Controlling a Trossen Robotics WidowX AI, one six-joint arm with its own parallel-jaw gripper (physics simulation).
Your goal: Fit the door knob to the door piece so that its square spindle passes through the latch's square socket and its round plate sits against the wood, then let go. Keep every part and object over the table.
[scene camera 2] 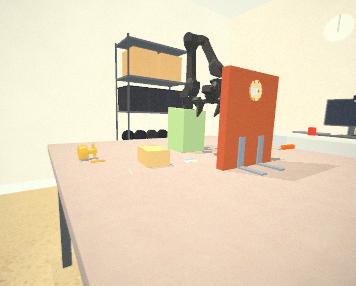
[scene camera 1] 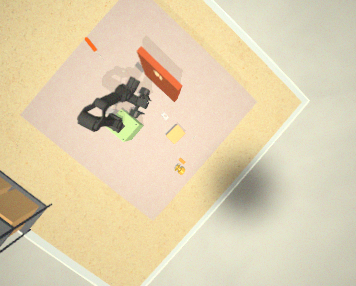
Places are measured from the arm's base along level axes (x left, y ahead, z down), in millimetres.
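Pixels of known places: gripper, fingertip midpoint: (scene camera 2: 205,116) (scene camera 1: 147,107); arm's base, origin of the base link: (scene camera 2: 187,108) (scene camera 1: 117,126).
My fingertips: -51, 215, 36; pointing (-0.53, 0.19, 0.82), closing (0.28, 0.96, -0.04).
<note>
For each thing: its top centre in the pictures, then the offset to it from my fingertips, as dx, dy, dz. "*": a spot on its surface instead.
- latch, middle of its top: (scene camera 2: 252,87) +62, +192, -119
- yellow knob-like piece, middle of its top: (scene camera 2: 87,143) (scene camera 1: 180,170) -475, -179, +124
- yellow box, middle of its top: (scene camera 2: 153,148) (scene camera 1: 175,134) -263, -1, +129
- small white piece, middle of its top: (scene camera 2: 191,159) (scene camera 1: 164,116) -107, +47, +179
- orange bar, middle of its top: (scene camera 2: 98,160) (scene camera 1: 182,161) -447, -120, +187
- orange handle, surface spot: (scene camera 2: 287,147) (scene camera 1: 94,45) * +618, +68, +176
The red-orange door piece (scene camera 1: 167,82) (scene camera 2: 245,115) stands upright. Near its top is a round tan area with a pale square centre, the latch (scene camera 1: 158,74) (scene camera 2: 255,91). My gripper (scene camera 1: 145,107) (scene camera 2: 208,113) is open and empty, with its fingers apart. It is raised between the green block and the door piece, apart from the door. A yellow knob-like piece (scene camera 1: 180,169) (scene camera 2: 87,152) lies on the table far from my gripper. I cannot make out a knob with a square spindle in either view; my arm hides part of the table in scene camera 1.
A green block (scene camera 1: 131,126) (scene camera 2: 186,130) stands at my arm's base. A yellow box (scene camera 1: 175,133) (scene camera 2: 153,156), a small white piece (scene camera 1: 164,116) (scene camera 2: 190,160) and an orange bar (scene camera 1: 182,160) (scene camera 2: 98,161) lie nearby. An orange handle (scene camera 1: 90,44) (scene camera 2: 287,147) lies beyond the door. Grey-blue brackets (scene camera 2: 242,152) support the door.
</note>
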